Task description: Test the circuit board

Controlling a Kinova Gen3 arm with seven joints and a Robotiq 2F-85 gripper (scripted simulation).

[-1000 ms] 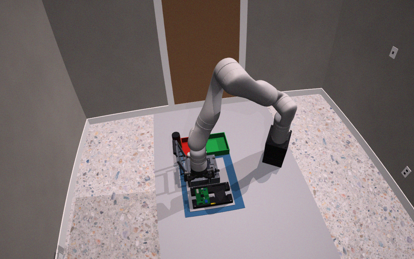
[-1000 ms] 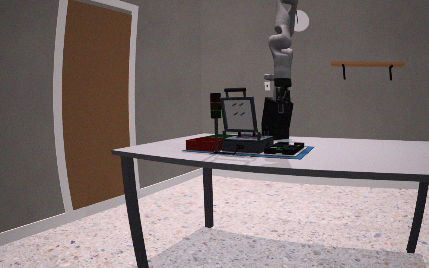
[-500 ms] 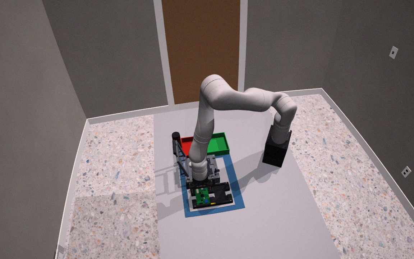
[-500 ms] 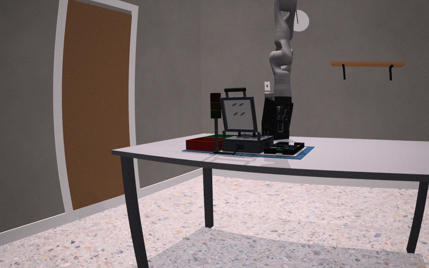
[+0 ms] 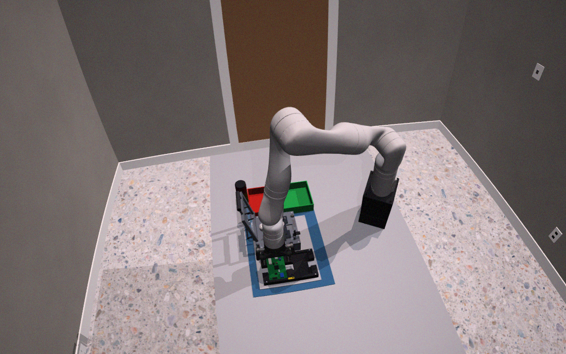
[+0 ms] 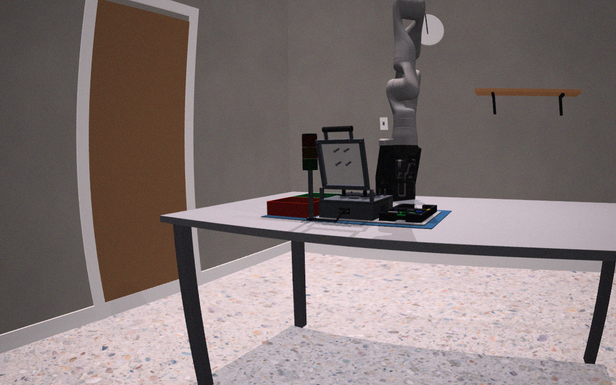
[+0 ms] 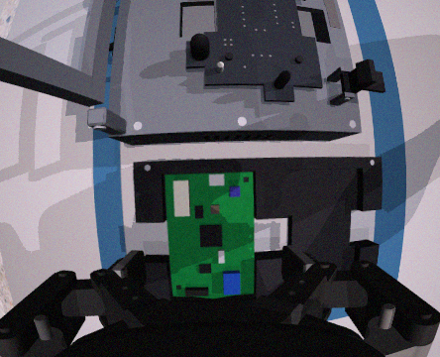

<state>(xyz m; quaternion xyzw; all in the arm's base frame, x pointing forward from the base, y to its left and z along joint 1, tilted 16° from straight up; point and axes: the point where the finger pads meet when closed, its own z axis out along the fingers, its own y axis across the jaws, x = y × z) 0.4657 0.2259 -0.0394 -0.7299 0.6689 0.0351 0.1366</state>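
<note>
The green circuit board is 6 cm below my hand. The rest, counted from my hand: red bin 37 cm to the right, 7 cm below, 5 cm ahead; latch hook 12 cm to the right, 9 cm behind, 1 cm above; lid 16 cm to the right, 10 cm ahead, 10 cm above.
</note>
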